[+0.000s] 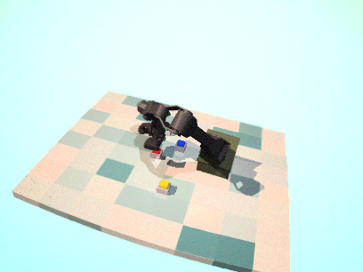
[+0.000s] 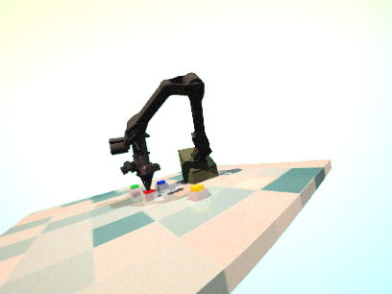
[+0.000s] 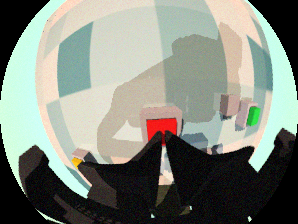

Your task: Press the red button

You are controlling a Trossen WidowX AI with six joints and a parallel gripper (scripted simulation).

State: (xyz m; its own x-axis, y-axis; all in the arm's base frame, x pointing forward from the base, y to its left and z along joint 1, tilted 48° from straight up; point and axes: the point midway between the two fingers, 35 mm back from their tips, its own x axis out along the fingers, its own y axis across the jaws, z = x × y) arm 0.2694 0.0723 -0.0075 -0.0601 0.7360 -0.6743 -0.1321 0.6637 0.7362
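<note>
Now: gripper tip 10 mm above the red button. From my gripper tip the other things lie so: green button: 30 mm ahead, 180 mm to the right; then blue button: 80 mm behind, 100 mm to the right; then yellow button: 120 mm behind, 180 mm to the left.
</note>
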